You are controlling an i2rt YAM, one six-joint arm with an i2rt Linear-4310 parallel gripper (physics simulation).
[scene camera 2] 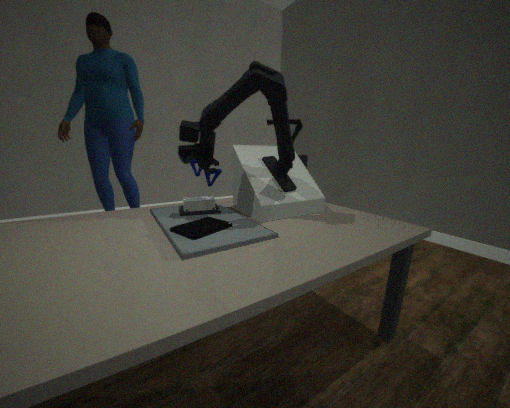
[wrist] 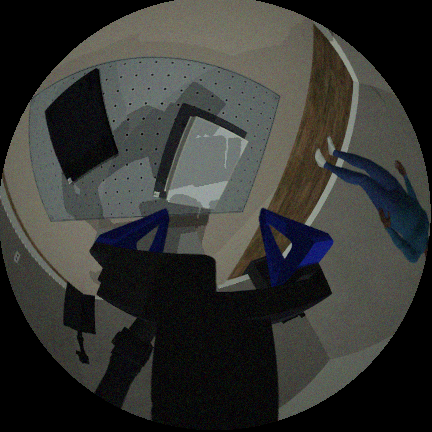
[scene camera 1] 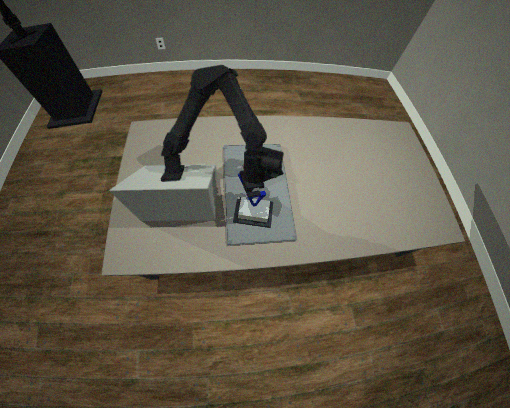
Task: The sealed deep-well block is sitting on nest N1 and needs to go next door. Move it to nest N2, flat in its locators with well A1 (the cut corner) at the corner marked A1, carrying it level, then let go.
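Seen in the pictures: gripper, fingertip midpoint: [scene camera 2: 203, 181] [wrist: 213, 213] [scene camera 1: 250, 197]; arm's base at its link origin: [scene camera 2: 278, 173] [scene camera 1: 173, 173].
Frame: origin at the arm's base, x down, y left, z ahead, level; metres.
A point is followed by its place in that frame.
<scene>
The pale deep-well block [scene camera 1: 255, 209] @(z 0.319, x 0.101, y -0.147 m) [scene camera 2: 199, 203] @(z 0.330, x 0.113, y -0.098 m) [wrist: 207, 162] @(z 0.326, x 0.101, y -0.138 m) sits in the dark nest N1 [scene camera 1: 257, 225] @(z 0.324, x 0.146, y -0.203 m) [wrist: 170, 150] @(z 0.333, x 0.143, y -0.090 m) and looks flat there. A small white tag [wrist: 156, 194] @(z 0.256, x 0.143, y -0.066 m) marks one corner of N1; I cannot make out the block's cut corner. Nest N2 [scene camera 2: 201, 228] @(z 0.407, x 0.143, y 0.109 m) [wrist: 82, 127] @(z 0.389, x 0.143, y 0.060 m) is black and holds no block; a white tag [wrist: 71, 181] @(z 0.302, x 0.143, y 0.104 m) shows at one corner. In scene camera 1 the arm hides most of N2. My gripper [scene camera 1: 250, 192] @(z 0.298, x 0.027, y -0.126 m) [scene camera 2: 204, 180] @(z 0.298, x 0.027, y -0.126 m) [wrist: 213, 213] @(z 0.298, x 0.027, y -0.126 m) is open and empty, with blue fingers wide apart, above and a little to one side of the block.
Both nests stand on a grey perforated plate [scene camera 1: 260, 235] @(z 0.331, x 0.155, y -0.247 m) [scene camera 2: 225, 243] @(z 0.387, x 0.155, y 0.231 m) [wrist: 130, 80] @(z 0.453, x 0.155, y -0.015 m) on the beige table [scene camera 1: 360, 185] @(z 0.899, x 0.168, y -0.043 m) [scene camera 2: 115, 285] @(z 0.661, x 0.168, y 0.274 m). The arm's base is on a white slanted block [scene camera 1: 175, 206] @(z 0.006, x 0.014, y -0.139 m) [scene camera 2: 292, 207] @(z 0.017, x 0.126, y 0.114 m) beside the plate. A person [scene camera 2: 107, 90] [wrist: 410, 215] stands beyond the table.
</scene>
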